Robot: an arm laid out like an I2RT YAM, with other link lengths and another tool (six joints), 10 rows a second.
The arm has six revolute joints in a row. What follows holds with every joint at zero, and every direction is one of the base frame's. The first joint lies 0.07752 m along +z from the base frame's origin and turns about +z. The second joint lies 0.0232 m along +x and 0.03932 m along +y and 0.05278 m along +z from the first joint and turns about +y. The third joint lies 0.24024 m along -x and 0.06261 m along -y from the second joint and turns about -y. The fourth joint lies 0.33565 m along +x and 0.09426 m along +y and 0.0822 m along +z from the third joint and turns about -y. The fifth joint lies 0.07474 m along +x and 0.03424 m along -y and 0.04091 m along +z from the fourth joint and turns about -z. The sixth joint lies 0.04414 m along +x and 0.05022 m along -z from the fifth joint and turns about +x. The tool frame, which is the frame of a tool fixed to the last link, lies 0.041 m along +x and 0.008 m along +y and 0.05 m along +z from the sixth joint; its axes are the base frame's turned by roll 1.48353, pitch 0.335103 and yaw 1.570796 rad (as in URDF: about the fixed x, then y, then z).
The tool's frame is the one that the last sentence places.
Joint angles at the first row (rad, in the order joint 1, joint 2, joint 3, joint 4, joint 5, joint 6):
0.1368, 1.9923, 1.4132, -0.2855, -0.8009, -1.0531
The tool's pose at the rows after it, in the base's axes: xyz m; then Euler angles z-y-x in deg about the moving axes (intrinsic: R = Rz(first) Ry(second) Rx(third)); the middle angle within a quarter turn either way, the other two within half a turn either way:
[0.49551, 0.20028, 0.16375, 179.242, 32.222, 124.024]
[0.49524, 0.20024, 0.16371, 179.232, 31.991, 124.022]
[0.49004, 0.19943, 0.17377, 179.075, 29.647, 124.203]
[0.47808, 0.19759, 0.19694, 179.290, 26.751, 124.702]
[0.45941, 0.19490, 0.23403, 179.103, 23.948, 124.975]
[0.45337, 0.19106, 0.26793, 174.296, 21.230, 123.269]
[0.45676, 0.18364, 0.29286, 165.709, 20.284, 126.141]
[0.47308, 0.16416, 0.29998, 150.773, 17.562, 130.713]
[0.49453, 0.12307, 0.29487, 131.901, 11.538, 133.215]
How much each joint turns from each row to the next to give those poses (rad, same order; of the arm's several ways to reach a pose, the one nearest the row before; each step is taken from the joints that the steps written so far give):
0.0000, -0.0004, 0.0000, -0.0073, 0.0000, 0.0000
-0.0001, -0.0004, 0.0000, -0.0038, -0.0004, 0.0008
0.0001, -0.0286, 0.0007, -0.0644, 0.0000, 0.0080
-0.0004, -0.0637, 0.0001, -0.1149, 0.0000, 0.0000
0.0000, -0.0977, 0.0003, -0.1407, 0.0004, 0.0088
-0.0023, -0.0782, 0.0004, -0.0397, 0.0088, 0.1121
-0.0004, -0.0728, 0.0000, -0.0046, 0.1320, 0.1477
-0.0080, -0.0378, 0.0000, -0.0004, 0.2117, 0.2193
-0.0427, -0.0023, 0.0000, -0.0092, 0.1610, 0.2724

